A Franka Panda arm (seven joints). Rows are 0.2 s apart.
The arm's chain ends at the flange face. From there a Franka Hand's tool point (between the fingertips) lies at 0.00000 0.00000 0.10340 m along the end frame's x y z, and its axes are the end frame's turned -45 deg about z.
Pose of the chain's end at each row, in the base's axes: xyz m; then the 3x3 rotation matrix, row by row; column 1 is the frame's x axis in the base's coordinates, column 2 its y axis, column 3 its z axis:
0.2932 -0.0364 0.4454; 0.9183 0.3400 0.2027; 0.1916 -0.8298 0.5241; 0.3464 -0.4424 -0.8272
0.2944 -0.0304 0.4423; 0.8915 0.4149 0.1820; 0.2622 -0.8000 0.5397; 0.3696 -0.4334 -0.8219
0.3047 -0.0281 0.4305; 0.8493 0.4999 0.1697; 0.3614 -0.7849 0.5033; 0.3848 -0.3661 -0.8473
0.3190 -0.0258 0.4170; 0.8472 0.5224 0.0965; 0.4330 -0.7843 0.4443; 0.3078 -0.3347 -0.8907
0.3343 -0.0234 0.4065; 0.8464 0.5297 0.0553; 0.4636 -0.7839 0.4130; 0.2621 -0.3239 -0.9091
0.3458 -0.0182 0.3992; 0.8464 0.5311 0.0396; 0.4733 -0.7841 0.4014; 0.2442 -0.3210 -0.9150
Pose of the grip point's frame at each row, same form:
0.3142 0.0178 0.3599; 0.4089 0.8898 0.2027; 0.7222 -0.4513 0.5241; 0.5578 -0.0679 -0.8272
0.3132 0.0254 0.3573; 0.3370 0.9238 0.1820; 0.7511 -0.3803 0.5397; 0.5678 -0.0451 -0.8219
0.3222 0.0239 0.3429; 0.2471 0.9540 0.1697; 0.8106 -0.2995 0.5033; 0.5310 0.0132 -0.8473
0.3290 0.0201 0.3249; 0.2297 0.9685 0.0965; 0.8608 -0.2484 0.4443; 0.4543 -0.0190 -0.8907
0.3400 0.0193 0.3125; 0.2239 0.9730 0.0553; 0.8821 -0.2265 0.4130; 0.4144 -0.0437 -0.9091
0.3499 0.0233 0.3046; 0.2230 0.9740 0.0396; 0.8891 -0.2198 0.4014; 0.3997 -0.0543 -0.9150

